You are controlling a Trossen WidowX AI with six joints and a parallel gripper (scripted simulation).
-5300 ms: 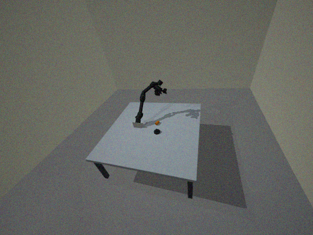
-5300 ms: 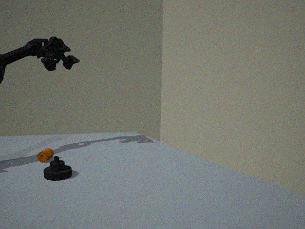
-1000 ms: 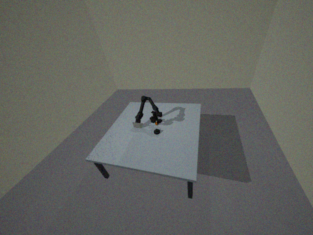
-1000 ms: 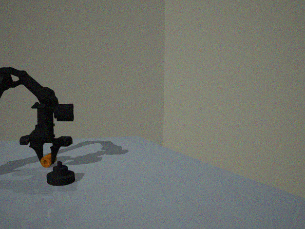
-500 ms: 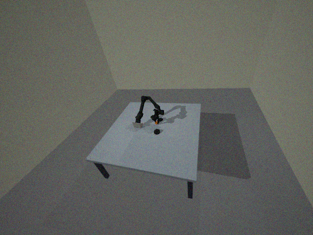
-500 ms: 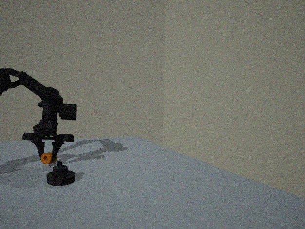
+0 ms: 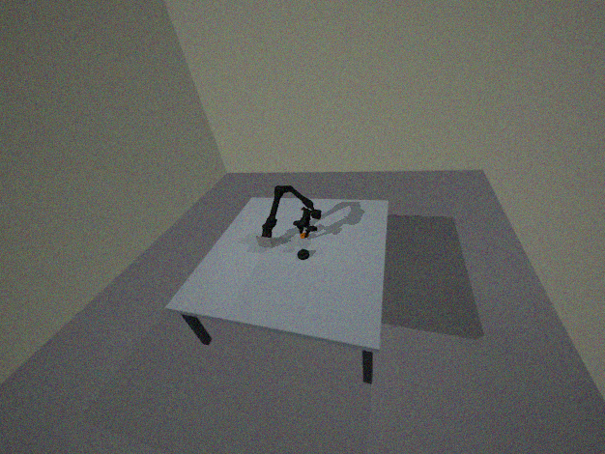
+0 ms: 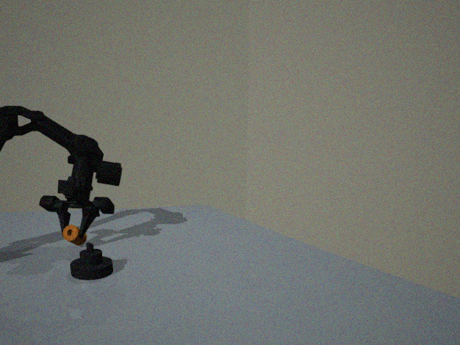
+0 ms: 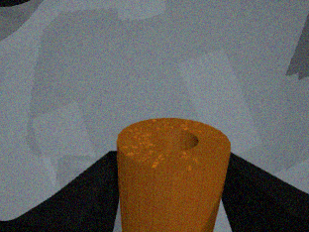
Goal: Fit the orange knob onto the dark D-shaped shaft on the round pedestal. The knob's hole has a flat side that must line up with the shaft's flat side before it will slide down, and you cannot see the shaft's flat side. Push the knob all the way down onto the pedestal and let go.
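Now: gripper tip 2 cm to the right of the orange knob. Round my gripper tip: dark round pedestal (7 cm ahead, 16 cm to the right).
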